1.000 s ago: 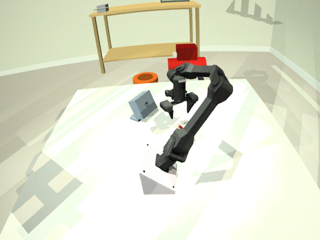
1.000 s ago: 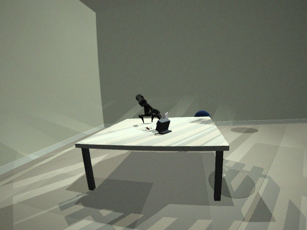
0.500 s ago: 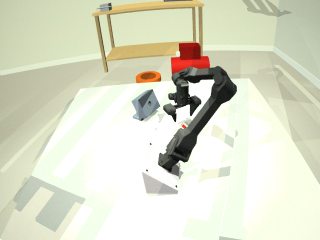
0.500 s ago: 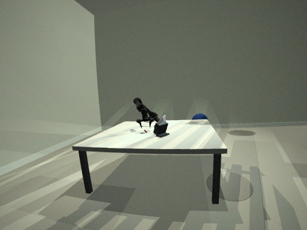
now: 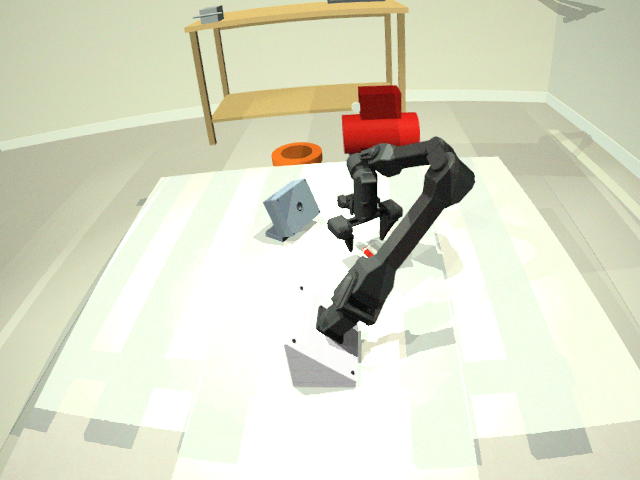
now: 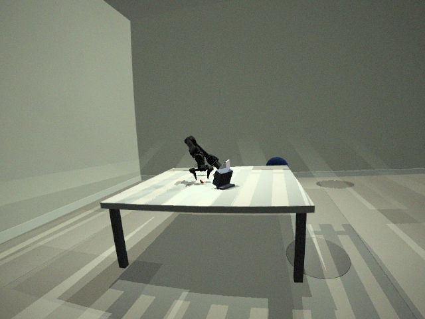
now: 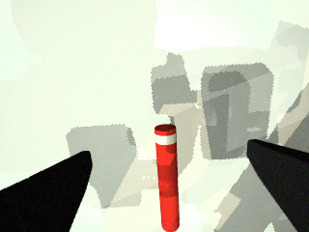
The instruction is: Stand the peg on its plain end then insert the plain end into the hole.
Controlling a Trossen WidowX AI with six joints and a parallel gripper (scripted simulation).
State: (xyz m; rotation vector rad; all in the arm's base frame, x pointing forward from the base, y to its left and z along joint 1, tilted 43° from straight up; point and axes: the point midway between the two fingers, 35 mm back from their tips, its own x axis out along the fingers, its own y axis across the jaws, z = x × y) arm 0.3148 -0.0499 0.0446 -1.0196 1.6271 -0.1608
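Now: gripper tip 20 mm above the red peg, 10 mm to the left of it and 10 mm past it. From my gripper tip the other things lie so: sloped grey panel (200 mm to the left, 110 mm ahead, 50 mm above).
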